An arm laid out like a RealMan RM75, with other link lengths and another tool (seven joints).
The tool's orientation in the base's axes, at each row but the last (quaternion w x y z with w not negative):
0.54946 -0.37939 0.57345 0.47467
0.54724 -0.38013 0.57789 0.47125
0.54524 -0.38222 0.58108 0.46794
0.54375 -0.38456 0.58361 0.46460
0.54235 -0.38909 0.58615 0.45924
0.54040 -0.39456 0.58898 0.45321
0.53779 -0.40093 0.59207 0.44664
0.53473 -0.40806 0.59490 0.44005
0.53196 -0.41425 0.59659 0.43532
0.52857 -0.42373 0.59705 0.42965
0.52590 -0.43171 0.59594 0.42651
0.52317 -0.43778 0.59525 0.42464
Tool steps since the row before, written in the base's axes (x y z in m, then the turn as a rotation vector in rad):
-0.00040 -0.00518 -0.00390 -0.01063 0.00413 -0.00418
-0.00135 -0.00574 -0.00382 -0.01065 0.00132 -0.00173
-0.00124 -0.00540 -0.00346 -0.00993 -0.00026 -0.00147
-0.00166 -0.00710 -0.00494 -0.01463 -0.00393 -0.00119
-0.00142 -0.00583 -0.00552 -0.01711 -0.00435 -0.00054
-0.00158 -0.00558 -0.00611 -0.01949 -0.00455 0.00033
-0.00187 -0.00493 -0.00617 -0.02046 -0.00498 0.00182
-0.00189 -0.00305 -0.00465 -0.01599 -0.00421 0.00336
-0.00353 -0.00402 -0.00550 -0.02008 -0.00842 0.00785
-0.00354 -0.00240 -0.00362 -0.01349 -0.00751 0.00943
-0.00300 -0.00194 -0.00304 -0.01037 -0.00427 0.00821
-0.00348 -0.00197 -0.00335 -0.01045 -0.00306 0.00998
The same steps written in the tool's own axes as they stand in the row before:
0.00346 -0.00147 -0.00530 0.00565 0.01072 0.00087
0.00350 -0.00073 -0.00605 0.00301 0.01030 -0.00173
0.00321 -0.00071 -0.00564 0.00256 0.00922 -0.00304
0.00469 -0.00096 -0.00739 0.00261 0.01274 -0.00786
0.00539 -0.00089 -0.00605 0.00222 0.01507 -0.00895
0.00610 -0.00070 -0.00577 0.00160 0.01738 -0.00981
0.00630 -0.00019 -0.00512 0.00021 0.01833 -0.01052
0.00485 0.00055 -0.00326 -0.00176 0.01440 -0.00861
0.00592 0.00183 -0.00452 -0.00573 0.01750 -0.01402
0.00402 0.00251 -0.00299 -0.00789 0.01153 -0.01150
0.00338 0.00221 -0.00239 -0.00712 0.00931 -0.00747
0.00372 0.00270 -0.00246 -0.00897 0.00978 -0.00649

